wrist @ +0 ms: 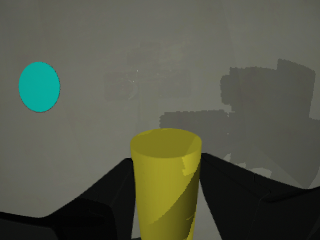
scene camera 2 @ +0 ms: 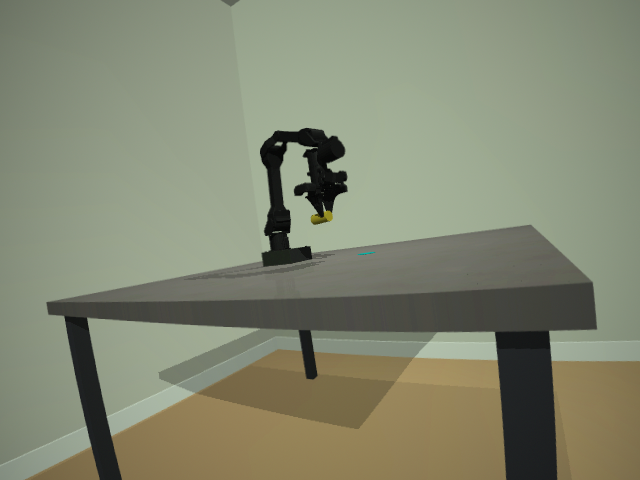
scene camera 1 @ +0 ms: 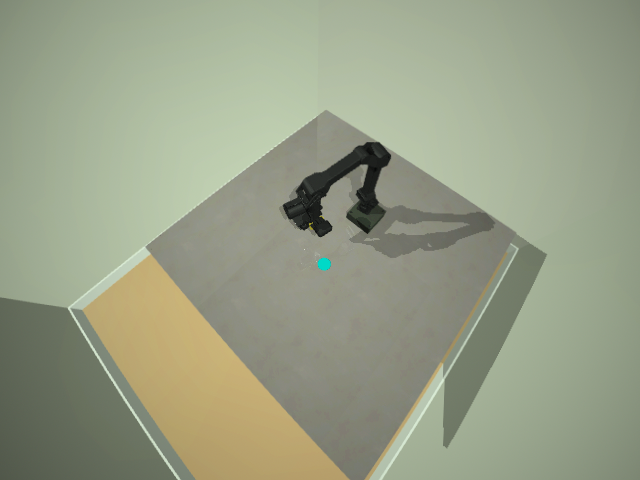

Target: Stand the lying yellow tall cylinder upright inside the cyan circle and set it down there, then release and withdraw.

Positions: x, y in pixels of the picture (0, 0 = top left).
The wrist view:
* my gripper: 166, 164
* cyan circle: 39, 86
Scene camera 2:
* my gripper: 326, 216
